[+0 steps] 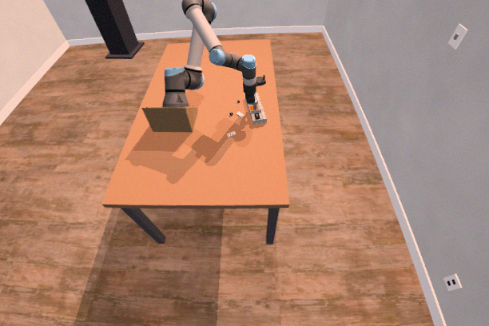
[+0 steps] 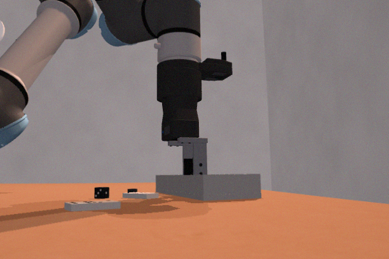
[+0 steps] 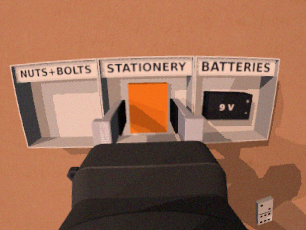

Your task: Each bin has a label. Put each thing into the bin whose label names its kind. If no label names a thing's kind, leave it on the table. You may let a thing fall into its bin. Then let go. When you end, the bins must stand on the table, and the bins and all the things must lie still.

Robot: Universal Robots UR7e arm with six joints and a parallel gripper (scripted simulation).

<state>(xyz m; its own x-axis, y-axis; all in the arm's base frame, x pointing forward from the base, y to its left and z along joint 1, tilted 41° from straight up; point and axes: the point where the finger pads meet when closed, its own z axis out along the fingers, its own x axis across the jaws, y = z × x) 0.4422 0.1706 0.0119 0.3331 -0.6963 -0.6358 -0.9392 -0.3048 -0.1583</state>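
Right now my hand is 10 mm short of the grey bin tray and 30 mm above it. Also, from my hand: small black piece: 110 mm behind, 60 mm to the left, 40 mm below; orange domino: 30 mm below; black 9V battery: 30 mm ahead, 90 mm to the right, 30 mm below.
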